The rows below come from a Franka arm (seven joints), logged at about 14 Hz.
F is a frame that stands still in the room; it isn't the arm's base.
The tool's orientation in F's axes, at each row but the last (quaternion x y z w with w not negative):
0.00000, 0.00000, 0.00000, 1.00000
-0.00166, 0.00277, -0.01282, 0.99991
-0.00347, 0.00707, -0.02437, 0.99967
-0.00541, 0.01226, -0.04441, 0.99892
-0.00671, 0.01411, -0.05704, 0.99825
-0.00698, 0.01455, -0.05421, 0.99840
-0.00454, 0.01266, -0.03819, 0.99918
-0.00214, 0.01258, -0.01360, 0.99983
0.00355, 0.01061, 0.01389, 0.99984
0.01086, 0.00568, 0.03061, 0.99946
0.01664, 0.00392, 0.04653, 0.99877
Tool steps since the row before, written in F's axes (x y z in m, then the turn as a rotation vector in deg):
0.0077, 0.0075, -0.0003, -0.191, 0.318, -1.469
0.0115, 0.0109, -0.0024, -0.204, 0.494, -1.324
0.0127, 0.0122, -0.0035, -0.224, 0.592, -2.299
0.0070, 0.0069, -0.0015, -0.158, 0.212, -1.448
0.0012, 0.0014, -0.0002, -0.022, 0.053, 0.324
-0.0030, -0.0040, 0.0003, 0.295, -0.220, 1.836
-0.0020, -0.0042, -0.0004, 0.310, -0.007, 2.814
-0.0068, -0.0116, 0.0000, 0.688, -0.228, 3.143
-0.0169, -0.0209, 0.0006, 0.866, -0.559, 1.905
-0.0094, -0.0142, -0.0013, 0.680, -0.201, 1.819
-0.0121, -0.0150, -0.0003, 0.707, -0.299, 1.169
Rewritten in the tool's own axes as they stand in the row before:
0.0077, 0.0075, -0.0003, -0.191, 0.318, -1.469
0.0112, 0.0112, -0.0023, -0.209, 0.493, -1.324
0.0121, 0.0128, -0.0032, -0.220, 0.597, -2.298
0.0064, 0.0075, -0.0013, -0.141, 0.214, -1.449
0.0010, 0.0015, -0.0001, -0.037, 0.045, 0.324
-0.0026, -0.0043, 0.0002, 0.265, -0.215, 1.841
-0.0017, -0.0043, -0.0005, 0.239, -0.012, 2.821
-0.0065, -0.0118, -0.0002, 0.615, -0.224, 3.158
-0.0175, -0.0204, 0.0004, 0.810, -0.569, 1.927
-0.0102, -0.0136, -0.0011, 0.647, -0.202, 1.831
-0.0134, -0.0138, 0.0001, 0.669, -0.324, 1.185

